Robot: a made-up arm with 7 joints. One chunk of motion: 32 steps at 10 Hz.
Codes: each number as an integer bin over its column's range. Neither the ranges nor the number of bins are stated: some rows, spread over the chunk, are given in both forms.
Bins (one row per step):
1: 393 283 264 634 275 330
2: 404 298 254 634 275 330
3: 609 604 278 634 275 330
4: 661 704 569 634 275 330
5: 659 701 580 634 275 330
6: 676 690 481 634 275 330
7: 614 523 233 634 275 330
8: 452 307 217 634 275 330
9: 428 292 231 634 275 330
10: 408 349 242 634 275 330
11: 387 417 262 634 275 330
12: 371 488 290 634 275 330
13: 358 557 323 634 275 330
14: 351 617 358 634 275 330
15: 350 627 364 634 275 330
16: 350 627 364 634 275 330
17: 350 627 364 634 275 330
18: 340 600 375 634 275 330
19: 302 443 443 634 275 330
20: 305 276 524 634 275 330
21: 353 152 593 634 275 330
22: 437 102 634 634 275 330
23: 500 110 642 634 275 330
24: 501 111 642 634 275 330
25: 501 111 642 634 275 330
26: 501 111 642 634 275 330
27: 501 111 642 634 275 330
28: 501 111 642 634 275 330
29: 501 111 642 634 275 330
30: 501 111 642 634 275 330
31: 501 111 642 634 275 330
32: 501 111 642 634 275 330
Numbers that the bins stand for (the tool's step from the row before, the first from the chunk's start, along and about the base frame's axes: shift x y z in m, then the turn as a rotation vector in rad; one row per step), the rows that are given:
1: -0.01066 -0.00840 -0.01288 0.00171 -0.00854 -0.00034
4: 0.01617 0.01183 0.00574 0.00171 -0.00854 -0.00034
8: -0.00475 -0.00725 -0.01575 0.00171 -0.00854 -0.00034
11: -0.01126 -0.00196 -0.01300 0.00171 -0.00854 -0.00034
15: -0.01496 0.00813 -0.00677 0.00171 -0.00854 -0.00034
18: -0.01597 0.00683 -0.00610 0.00171 -0.00854 -0.00034
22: -0.00626 -0.01710 0.00971 0.00171 -0.00854 -0.00034
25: 0.00015 -0.01667 0.01020 0.00171 -0.00854 -0.00034
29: 0.00015 -0.01667 0.01020 0.00171 -0.00854 -0.00034
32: 0.00015 -0.01667 0.01020 0.00171 -0.00854 -0.00034
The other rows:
2: -0.00956 -0.00768 -0.01349 0.00171 -0.00854 -0.00034
3: 0.01096 0.00702 -0.01203 0.00171 -0.00854 -0.00034
5: 0.01597 0.01168 0.00642 0.00171 -0.00854 -0.00034
6: 0.01767 0.01115 0.00037 0.00171 -0.00854 -0.00034
7: 0.01146 0.00313 -0.01477 0.00171 -0.00854 -0.00034
9: -0.00716 -0.00797 -0.01489 0.00171 -0.00854 -0.00034
10: -0.00916 -0.00523 -0.01422 0.00171 -0.00854 -0.00034
12: -0.01286 0.00145 -0.01129 0.00171 -0.00854 -0.00034
13: -0.01416 0.00476 -0.00928 0.00171 -0.00854 -0.00034
14: -0.01486 0.00765 -0.00714 0.00171 -0.00854 -0.00034
16: -0.01496 0.00813 -0.00677 0.00171 -0.00854 -0.00034
17: -0.01496 0.00813 -0.00677 0.00171 -0.00854 -0.00034
19: -0.01977 -0.00071 -0.00195 0.00171 -0.00854 -0.00034
20: -0.01947 -0.00874 0.00300 0.00171 -0.00854 -0.00034
21: -0.01466 -0.01470 0.00721 0.00171 -0.00854 -0.00034
23: 0.00005 -0.01671 0.01020 0.00171 -0.00854 -0.00034
24: 0.00015 -0.01667 0.01020 0.00171 -0.00854 -0.00034
26: 0.00015 -0.01667 0.01020 0.00171 -0.00854 -0.00034
27: 0.00015 -0.01667 0.01020 0.00171 -0.00854 -0.00034
28: 0.00015 -0.01667 0.01020 0.00171 -0.00854 -0.00034
30: 0.00015 -0.01667 0.01020 0.00171 -0.00854 -0.00034
31: 0.00015 -0.01667 0.01020 0.00171 -0.00854 -0.00034

